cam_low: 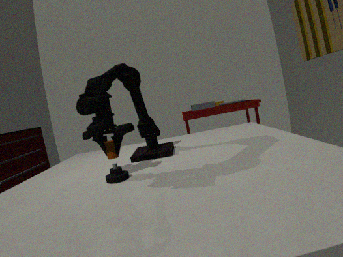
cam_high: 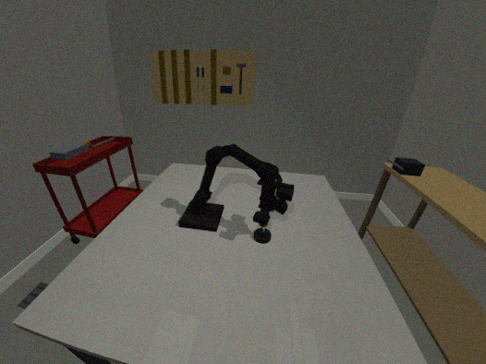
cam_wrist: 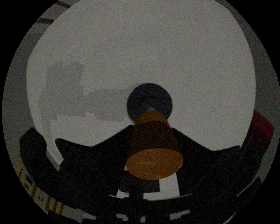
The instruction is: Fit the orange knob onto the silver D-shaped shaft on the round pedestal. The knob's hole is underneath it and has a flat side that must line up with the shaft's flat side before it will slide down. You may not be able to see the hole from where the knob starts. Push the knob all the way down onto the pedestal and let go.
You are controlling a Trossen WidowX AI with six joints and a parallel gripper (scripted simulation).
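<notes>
Right now the black round pedestal is 6 cm below my gripper tip. Also, from my gripper tip: orange knob (3 cm above).
</notes>
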